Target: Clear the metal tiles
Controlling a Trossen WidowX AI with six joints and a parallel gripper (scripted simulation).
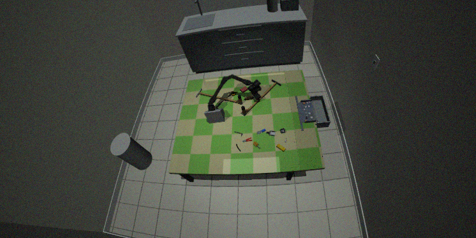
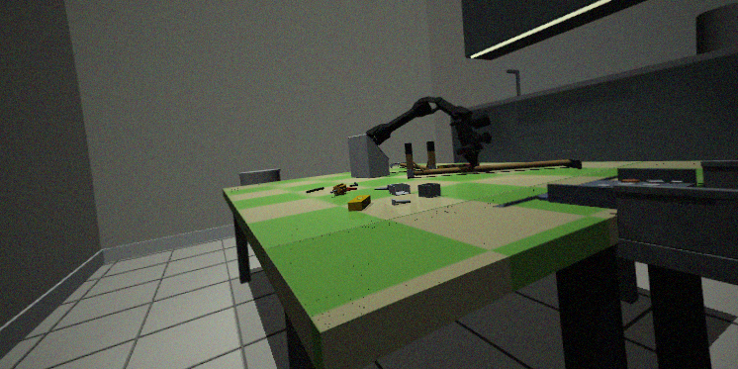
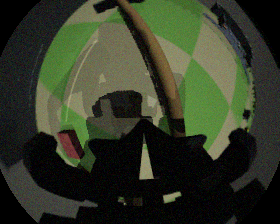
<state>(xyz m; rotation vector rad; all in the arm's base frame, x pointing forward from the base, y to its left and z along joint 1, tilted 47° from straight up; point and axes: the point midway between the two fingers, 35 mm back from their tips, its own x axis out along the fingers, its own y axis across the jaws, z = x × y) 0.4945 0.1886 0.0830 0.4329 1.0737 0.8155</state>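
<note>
Now: the long scraper 50 mm ahead of my gripper tip, 30 mm to the right of it and 50 mm above it. The rest, counted from my gripper tip: yellow ring (270 mm behind, 110 mm to the left); then blue piece (10 mm behind, 460 mm to the right, 10 mm below); then red block (130 mm behind, 140 mm to the left).
</note>
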